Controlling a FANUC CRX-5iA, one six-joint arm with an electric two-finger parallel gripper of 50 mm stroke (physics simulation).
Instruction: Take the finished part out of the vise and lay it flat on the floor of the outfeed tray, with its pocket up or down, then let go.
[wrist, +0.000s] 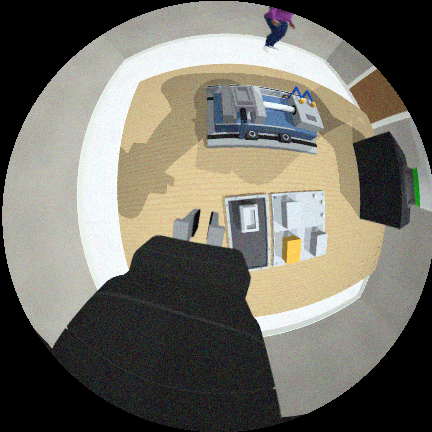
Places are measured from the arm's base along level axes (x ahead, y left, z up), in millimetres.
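Pixels of known places: gripper, fingertip midpoint: (204, 218).
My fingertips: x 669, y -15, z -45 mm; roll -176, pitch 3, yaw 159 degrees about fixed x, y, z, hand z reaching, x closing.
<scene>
For each thing: its top centre in the pictures, then the offset to it from my fingertips.
- grey vise at its top centre: (272, 98) 176 mm back, 218 mm right, 80 mm down
- grey rectangular piece with a recess, top centre: (243, 92) 109 mm back, 225 mm right, 64 mm down
- light rectangular part with a pocket, top centre: (250, 219) 72 mm back, 36 mm left, 138 mm down
- yellow block at its top centre: (293, 251) 168 mm back, 135 mm left, 135 mm down
The blue and grey vise (277, 126) stands on the table at the upper middle of the wrist view. A grey rectangular piece with a recess (243, 95) shows at its left end; whether this is the finished part or part of a jaw I cannot tell. The outfeed tray (248, 250) has a dark floor and light rim, right of the fingers. A light rectangular part with a pocket (249, 217) lies flat in it, pocket up. My gripper (204, 218) is shut on nothing, a narrow gap left between its fingertips with table showing through. It is left of the tray, away from the vise.
A light compartment tray (307, 218) adjoins the outfeed tray on the right and holds a yellow block (291, 250) and grey blocks (291, 212) (318, 241). Blue hoses rise at the vise's right end. A large black box (382, 180) is at the right. A person (279, 27) is beyond the table.
</scene>
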